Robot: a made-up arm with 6 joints. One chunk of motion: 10 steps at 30 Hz.
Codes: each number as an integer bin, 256 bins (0 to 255) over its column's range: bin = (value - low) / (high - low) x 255, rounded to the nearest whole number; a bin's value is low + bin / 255 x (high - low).
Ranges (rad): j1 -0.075..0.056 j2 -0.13..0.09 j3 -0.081..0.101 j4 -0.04..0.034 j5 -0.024..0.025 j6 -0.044..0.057
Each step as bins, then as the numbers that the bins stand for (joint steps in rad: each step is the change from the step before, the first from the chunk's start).
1 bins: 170 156 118 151 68 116
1 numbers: 0.01233 0.00459 0.00322 0.00382 -0.01093 0.00195
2 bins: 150 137 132 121 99 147
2 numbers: 0.00206 -0.01180 0.01321 -0.00489 -0.00498 0.01422
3 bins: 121 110 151 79 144 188
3 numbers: -0.01284 -0.03510 0.02677 -0.01707 0.00367 0.03046
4 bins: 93 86 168 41 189 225
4 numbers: -0.02722 -0.05580 0.03891 -0.02810 0.01232 0.04512
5 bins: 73 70 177 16 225 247
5 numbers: -0.03750 -0.06961 0.04533 -0.03536 0.01924 0.05383
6 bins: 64 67 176 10 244 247
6 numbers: -0.04212 -0.07220 0.04462 -0.03710 0.02289 0.05383
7 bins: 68 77 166 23 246 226
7 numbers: -0.04007 -0.06357 0.03748 -0.03333 0.02327 0.04551
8 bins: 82 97 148 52 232 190
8 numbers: -0.03287 -0.04631 0.02463 -0.02491 0.02058 0.03125
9 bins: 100 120 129 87 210 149
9 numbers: -0.02363 -0.02647 0.01107 -0.01475 0.01635 0.01502
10 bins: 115 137 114 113 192 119
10 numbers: -0.01592 -0.01180 0.00036 -0.00721 0.01289 0.00313
